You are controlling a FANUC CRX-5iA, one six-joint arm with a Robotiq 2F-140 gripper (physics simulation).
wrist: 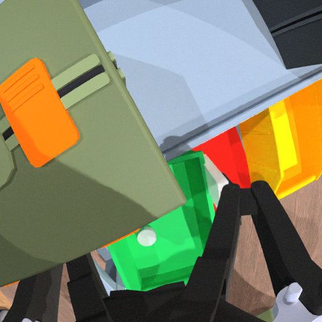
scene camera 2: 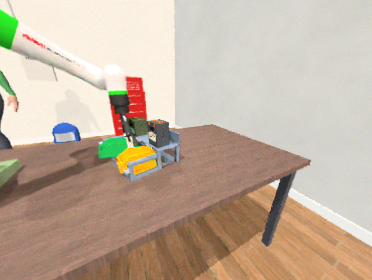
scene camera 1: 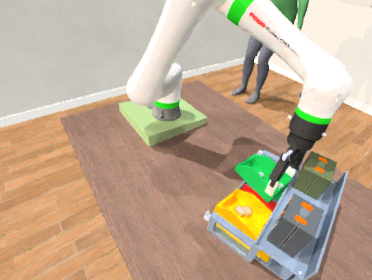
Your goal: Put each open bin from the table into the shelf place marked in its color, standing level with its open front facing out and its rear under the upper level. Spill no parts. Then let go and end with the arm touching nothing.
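Where they show: gripper, between the fingertips: (scene camera 2: 129, 145) (scene camera 1: 277, 186); arm's base, origin of its link: (scene camera 1: 166, 113).
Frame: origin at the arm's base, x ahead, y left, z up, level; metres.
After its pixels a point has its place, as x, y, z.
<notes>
The green open bin (scene camera 1: 255, 169) @[0.495, 0.101, -0.023] (scene camera 2: 113, 148) @[0.521, 0.025, 0.023] (wrist: 170, 250) looks tilted at the far end of the grey-blue shelf (scene camera 1: 328, 220) @[0.779, 0.010, 0.095] (wrist: 155, 90), with its rear near the upper level's edge; a round white part (scene camera 1: 261, 174) @[0.528, 0.094, -0.017] (wrist: 146, 236) lies in it. My gripper (scene camera 1: 281, 181) @[0.606, 0.073, 0.006] (scene camera 2: 131, 142) @[0.606, 0.073, 0.006] (wrist: 148, 179) is shut on the green bin; in the wrist view one fingertip is hidden behind the olive case. The yellow open bin (scene camera 1: 240, 212) (scene camera 2: 132, 157) (wrist: 307, 140) sits at the shelf's other end, holding tan parts (scene camera 1: 243, 210) @[0.592, -0.086, -0.013]. A red surface (scene camera 1: 255, 193) @[0.564, 0.022, -0.040] (wrist: 225, 150) shows between the bins; whether it is a bin is unclear.
An olive case (scene camera 1: 316, 172) @[0.680, 0.079, 0.151] (scene camera 2: 138, 126) @[0.667, 0.071, 0.115] (wrist: 125, 150) and dark grey cases (scene camera 1: 296, 225) @[0.735, -0.140, 0.175] (scene camera 2: 159, 134) @[0.717, -0.145, 0.124] (wrist: 300, 35) stand on the shelf's upper level, the olive one close to my gripper. A raised wall runs along the shelf's back. The arm's green base block (scene camera 1: 150, 131) @[0.097, -0.145, 0.011] stands farther back.
</notes>
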